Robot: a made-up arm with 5 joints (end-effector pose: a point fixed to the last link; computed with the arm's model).
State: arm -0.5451 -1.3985 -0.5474 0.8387 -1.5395
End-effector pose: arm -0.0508 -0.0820 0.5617 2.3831 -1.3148 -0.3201
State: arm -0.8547 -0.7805 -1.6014 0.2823 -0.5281
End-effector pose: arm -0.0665 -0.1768 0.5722 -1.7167 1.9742 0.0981
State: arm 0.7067 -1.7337 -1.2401 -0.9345 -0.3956
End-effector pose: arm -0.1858 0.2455 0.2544 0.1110 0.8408 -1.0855
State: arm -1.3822 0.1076 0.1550 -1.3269 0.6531
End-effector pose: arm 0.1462 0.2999 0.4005 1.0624 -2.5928 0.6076
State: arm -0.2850 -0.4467 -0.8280 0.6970 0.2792
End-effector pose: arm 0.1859 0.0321 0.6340 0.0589 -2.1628 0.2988
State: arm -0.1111 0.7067 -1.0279 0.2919 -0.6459
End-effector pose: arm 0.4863 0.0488 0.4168 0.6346 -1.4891 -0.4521
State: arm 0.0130 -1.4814 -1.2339 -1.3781 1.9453
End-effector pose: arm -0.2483 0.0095 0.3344 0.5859 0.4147 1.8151
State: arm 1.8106 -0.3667 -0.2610 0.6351 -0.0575
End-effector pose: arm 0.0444 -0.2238 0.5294 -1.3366 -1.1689 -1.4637
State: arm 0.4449 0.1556 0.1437 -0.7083 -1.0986
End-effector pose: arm 0.3989 -0.1398 0.3615 0.7330 -2.0008 -0.9996
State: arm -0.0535 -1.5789 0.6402 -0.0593 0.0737
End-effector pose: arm 0.1249 0.0067 0.5157 0.0366 -2.5688 0.0297
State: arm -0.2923 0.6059 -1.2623 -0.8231 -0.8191
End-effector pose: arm 0.3760 0.0901 0.5472 1.6737 -2.5543 -0.0396
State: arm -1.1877 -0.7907 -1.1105 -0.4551 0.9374
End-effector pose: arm 0.0254 -0.1568 0.6186 -0.3858 2.5615 0.9245
